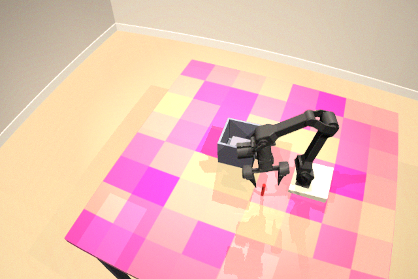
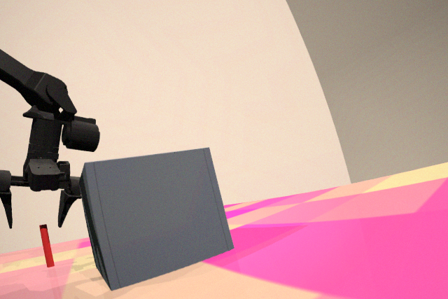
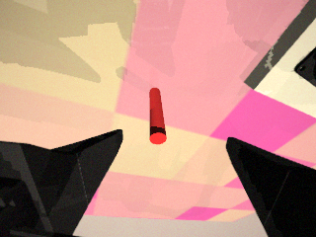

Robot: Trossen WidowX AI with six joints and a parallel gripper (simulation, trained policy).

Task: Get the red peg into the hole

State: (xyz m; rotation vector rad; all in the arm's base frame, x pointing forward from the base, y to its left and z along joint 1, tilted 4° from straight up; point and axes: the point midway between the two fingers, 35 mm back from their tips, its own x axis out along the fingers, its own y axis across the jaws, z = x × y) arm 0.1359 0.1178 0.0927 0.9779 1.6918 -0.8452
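Right now my gripper tip is 40 mm above the red peg and 10 mm short of it. The rest, counted from my gripper tip: plate (200 mm ahead, 160 mm to the right, 30 mm below).
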